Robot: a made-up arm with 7 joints.
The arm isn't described. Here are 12 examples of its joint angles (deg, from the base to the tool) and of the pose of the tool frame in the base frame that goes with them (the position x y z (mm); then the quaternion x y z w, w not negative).
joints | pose
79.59 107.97 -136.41 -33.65 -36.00 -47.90 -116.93 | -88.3 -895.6 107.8 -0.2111 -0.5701 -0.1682 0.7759
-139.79 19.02 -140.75 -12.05 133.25 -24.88 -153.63 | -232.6 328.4 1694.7 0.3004 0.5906 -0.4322 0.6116
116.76 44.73 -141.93 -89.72 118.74 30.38 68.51 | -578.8 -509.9 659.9 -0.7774 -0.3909 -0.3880 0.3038
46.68 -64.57 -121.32 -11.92 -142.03 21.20 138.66 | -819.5 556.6 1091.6 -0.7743 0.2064 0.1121 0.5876
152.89 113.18 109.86 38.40 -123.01 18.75 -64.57 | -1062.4 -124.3 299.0 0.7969 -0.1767 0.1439 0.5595
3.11 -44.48 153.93 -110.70 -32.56 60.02 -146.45 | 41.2 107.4 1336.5 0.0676 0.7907 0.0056 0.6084
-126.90 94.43 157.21 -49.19 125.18 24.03 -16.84 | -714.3 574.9 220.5 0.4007 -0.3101 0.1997 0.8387
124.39 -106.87 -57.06 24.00 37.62 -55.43 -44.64 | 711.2 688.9 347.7 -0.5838 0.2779 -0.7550 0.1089
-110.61 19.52 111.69 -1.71 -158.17 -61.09 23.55 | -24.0 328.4 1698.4 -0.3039 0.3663 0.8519 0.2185
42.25 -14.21 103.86 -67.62 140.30 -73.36 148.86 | 242.9 243.1 1482.0 0.5691 0.5879 -0.4897 0.3011
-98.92 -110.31 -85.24 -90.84 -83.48 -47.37 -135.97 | 620.6 -396.6 466.8 -0.3417 0.2120 0.9105 0.0961
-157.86 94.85 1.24 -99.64 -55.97 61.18 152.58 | -647.5 115.1 1100.9 -0.2558 0.1861 0.3454 0.8835
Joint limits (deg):
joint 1: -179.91..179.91
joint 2: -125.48..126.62
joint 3: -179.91..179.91
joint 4: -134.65..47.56
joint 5: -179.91..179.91
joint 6: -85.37..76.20
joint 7: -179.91..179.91
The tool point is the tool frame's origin. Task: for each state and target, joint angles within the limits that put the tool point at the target. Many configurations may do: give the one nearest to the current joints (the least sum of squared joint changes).
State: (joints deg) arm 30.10 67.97 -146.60 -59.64 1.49 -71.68 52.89
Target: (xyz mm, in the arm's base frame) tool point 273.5 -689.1 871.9
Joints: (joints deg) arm 33.26 38.94 -133.84 -76.76 3.68 -85.37 52.20
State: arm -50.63 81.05 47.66 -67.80 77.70 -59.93 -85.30
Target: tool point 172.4 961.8 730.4
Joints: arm -57.93 93.54 53.46 -51.38 81.01 -54.81 -84.07
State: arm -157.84 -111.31 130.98 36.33 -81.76 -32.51 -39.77
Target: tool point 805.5 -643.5 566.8
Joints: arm -128.90 -78.16 133.10 37.11 -81.99 -48.64 -42.79
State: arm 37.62 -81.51 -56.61 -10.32 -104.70 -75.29 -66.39
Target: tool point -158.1 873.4 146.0
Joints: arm 81.19 -123.99 -62.88 1.82 -108.55 -70.26 -66.33
